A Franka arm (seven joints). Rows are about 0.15 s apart.
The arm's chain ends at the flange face. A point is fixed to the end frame.
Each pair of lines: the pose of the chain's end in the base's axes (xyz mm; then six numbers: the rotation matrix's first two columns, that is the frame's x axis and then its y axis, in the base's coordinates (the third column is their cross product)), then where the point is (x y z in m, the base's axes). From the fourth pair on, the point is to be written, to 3 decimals.
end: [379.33, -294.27, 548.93, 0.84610, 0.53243, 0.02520, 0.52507, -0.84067, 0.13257]
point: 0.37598 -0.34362 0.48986
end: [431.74, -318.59, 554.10, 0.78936, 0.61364, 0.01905, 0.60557, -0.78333, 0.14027]
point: 0.43328 -0.36861 0.49553
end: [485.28, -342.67, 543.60, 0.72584, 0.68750, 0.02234, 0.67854, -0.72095, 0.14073]
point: 0.49184 -0.39219 0.48495
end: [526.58, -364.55, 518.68, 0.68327, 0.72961, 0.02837, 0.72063, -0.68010, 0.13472]
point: 0.536 -0.413 0.460
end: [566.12, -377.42, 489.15, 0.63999, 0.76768, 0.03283, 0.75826, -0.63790, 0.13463]
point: 0.579 -0.425 0.430
